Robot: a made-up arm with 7 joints.
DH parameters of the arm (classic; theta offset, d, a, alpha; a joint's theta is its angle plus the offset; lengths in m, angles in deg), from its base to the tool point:
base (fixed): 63.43 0 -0.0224 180
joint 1: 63.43 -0.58 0.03 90
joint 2: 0 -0.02 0.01 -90
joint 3: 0 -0.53 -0.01 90
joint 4: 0 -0.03 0 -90
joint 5: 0 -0.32 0.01 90
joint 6: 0 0.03 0.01 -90
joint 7: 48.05 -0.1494 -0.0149 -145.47
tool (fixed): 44.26 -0.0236 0 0
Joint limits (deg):
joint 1: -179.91..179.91
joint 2: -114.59..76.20
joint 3: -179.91..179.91
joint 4: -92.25..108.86
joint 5: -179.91..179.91
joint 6: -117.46..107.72
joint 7: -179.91..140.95
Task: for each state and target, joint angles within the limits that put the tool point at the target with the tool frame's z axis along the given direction. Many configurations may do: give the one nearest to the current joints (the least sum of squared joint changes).
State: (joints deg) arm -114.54 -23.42 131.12 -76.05 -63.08 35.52 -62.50
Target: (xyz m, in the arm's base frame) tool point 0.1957 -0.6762 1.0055 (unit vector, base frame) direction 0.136 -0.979 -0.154
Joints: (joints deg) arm -141.90 -59.79 97.44 -59.55 -36.99 -6.23 -33.99
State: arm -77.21 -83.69 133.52 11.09 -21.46 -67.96 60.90
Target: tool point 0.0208 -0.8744 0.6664 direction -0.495 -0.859 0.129
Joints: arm -71.25 -72.07 121.65 55.92 -28.27 -27.51 60.04
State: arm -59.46 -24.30 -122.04 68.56 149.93 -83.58 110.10
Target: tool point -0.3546 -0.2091 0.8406 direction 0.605 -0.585 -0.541
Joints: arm -56.67 -21.33 -128.92 106.53 99.14 -83.26 89.52
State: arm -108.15 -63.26 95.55 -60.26 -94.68 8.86 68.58
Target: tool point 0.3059 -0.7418 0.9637 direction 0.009 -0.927 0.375
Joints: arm -128.74 -73.81 105.50 -29.61 -92.33 34.10 54.09
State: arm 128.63 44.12 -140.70 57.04 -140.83 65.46 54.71
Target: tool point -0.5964 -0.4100 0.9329 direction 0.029 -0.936 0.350
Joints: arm 175.41 70.71 -112.97 86.15 -145.35 35.92 53.58
